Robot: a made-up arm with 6 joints.
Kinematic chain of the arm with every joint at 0, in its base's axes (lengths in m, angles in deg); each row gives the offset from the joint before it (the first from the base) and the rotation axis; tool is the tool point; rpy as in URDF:
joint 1: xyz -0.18 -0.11 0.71 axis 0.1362 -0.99 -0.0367
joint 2: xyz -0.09 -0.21 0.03 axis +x
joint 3: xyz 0.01 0.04 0 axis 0.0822 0.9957 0.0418
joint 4: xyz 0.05 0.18 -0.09 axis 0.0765 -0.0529 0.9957
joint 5: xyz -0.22 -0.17 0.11 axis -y
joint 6: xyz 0 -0.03 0.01 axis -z
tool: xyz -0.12 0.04 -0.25 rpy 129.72 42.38 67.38
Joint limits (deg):
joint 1: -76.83..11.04
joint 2: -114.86..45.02
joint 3: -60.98..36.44
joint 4: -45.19..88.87
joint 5: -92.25..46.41
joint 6: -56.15..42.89
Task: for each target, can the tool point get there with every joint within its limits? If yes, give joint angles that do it. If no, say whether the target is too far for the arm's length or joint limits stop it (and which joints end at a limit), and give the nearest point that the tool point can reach.
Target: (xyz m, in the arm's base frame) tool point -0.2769 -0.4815 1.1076
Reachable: yes | joints -65.96 -77.89 6.79 5.60 -2.14 -26.76
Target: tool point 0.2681 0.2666 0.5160
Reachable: no: joint limits stop it (at a limit: joint 1, joint 3, joint 4, joint 6) | nearest point 0.0853 0.0103 0.6495 | short by 0.342 m
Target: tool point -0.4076 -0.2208 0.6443
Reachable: yes | joints -32.09 23.20 23.78 55.03 24.41 30.24
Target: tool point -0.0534 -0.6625 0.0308
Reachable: no: joint limits stop it (at a limit: joint 1, joint 3, joint 4) | nearest point -0.1940 -0.5615 0.2169 | short by 0.254 m
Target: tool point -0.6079 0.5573 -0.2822
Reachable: no: too far | nearest point -0.4188 0.0704 0.2731 | short by 0.762 m
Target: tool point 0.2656 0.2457 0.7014
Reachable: no: joint limits stop it (at a limit: joint 1, joint 3, joint 4, joint 6) | nearest point 0.1064 0.0284 0.7438 | short by 0.273 m
